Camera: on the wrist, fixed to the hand. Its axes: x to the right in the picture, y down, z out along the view.
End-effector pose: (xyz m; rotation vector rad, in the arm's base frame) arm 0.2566 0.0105 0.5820 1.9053 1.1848 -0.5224
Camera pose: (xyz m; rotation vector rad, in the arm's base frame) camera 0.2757 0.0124 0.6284 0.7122 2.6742 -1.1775
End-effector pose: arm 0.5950 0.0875 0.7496 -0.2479 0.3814 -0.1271
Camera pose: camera 0.5668 0.1198 0.7235 -0.3899 0.2852 -1.7130
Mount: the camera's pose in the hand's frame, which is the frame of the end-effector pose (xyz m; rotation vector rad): -0.0222 0.0358 -0.0273 0.1007 0.1852 -1.5668
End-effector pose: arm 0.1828 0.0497 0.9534 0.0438 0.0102 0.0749
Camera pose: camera 0.1577 0.0849 0.9279 0.1188 0.2289 -1.4892
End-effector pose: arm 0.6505 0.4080 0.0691 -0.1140 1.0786 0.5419
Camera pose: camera 0.6037 0.4214 0.0812 -0.8378 0.8823 -0.9448
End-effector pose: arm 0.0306 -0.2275 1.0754 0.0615 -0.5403 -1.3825
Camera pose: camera 0.0722 -0.2066 1.0567 0.8267 -0.3574 -2.8124
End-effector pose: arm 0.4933 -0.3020 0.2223 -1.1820 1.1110 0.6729
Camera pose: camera 0.4453 -0.3147 0.2298 -1.6033 0.1008 -0.7015
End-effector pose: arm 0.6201 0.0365 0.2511 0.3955 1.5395 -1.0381
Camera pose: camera 0.6357 0.0840 0.2556 -0.8667 1.8804 -2.2715
